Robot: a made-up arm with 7 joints.
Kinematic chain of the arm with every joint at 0, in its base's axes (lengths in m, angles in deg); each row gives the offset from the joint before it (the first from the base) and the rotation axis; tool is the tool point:
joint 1: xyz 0 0 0.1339 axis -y
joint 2: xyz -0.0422 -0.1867 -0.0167 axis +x
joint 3: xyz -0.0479 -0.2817 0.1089 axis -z
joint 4: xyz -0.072 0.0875 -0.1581 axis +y
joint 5: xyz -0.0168 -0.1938 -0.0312 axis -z
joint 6: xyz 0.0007 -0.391 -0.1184 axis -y
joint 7: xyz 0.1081 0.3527 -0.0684 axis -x
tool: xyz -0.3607 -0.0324 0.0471
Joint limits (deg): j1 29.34..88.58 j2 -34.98..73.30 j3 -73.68..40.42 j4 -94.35..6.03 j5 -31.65..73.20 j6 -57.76..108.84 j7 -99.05..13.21
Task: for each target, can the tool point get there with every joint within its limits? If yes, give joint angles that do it. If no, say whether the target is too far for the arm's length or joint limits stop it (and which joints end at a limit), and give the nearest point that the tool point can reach.
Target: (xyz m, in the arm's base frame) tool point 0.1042 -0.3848 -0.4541
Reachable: yes | joints 49.44 35.22 -6.17 -23.21 20.71 -28.55 -60.26
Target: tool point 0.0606 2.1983 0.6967
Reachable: no: too far | nearest point 0.3356 0.1716 0.2085 | short by 2.103 m
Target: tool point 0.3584 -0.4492 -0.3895
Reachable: yes | joints 76.53 17.49 23.99 -4.63 -9.20 21.23 -37.26
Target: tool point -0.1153 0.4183 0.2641
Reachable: no: joint limits stop it (at a limit: joint 1, joint 2, joint 3, joint 5, joint 7) | nearest point 0.1383 0.0902 0.2018 | short by 0.419 m
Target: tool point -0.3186 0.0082 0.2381
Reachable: no: joint limits stop it (at a limit: joint 1, joint 2, joint 3, joint 4, joint 6, joint 7) | nearest point -0.1451 -0.1401 0.2258 | short by 0.229 m
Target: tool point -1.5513 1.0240 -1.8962
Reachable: no: too far | nearest point -0.2050 0.0428 -0.4836 | short by 2.184 m
